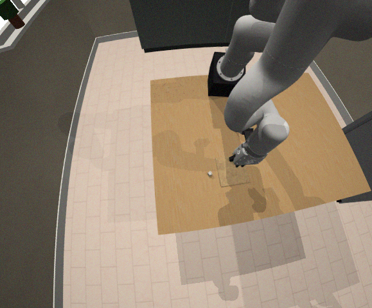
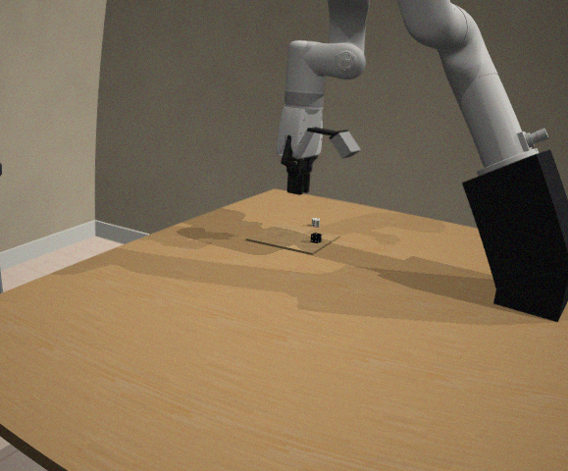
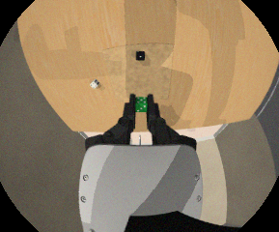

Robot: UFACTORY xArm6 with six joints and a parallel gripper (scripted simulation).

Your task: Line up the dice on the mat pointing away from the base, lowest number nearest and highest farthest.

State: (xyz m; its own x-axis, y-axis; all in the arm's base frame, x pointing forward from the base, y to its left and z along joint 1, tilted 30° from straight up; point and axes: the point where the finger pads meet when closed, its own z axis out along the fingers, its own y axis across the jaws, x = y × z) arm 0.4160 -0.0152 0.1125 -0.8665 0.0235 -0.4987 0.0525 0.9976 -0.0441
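My gripper is now 110 mm above the thin tan mat. Also, from my hand: white die (110 mm to the right, 110 mm below, 10 mm ahead); black die (100 mm below, 50 mm behind); green die (10 mm below).
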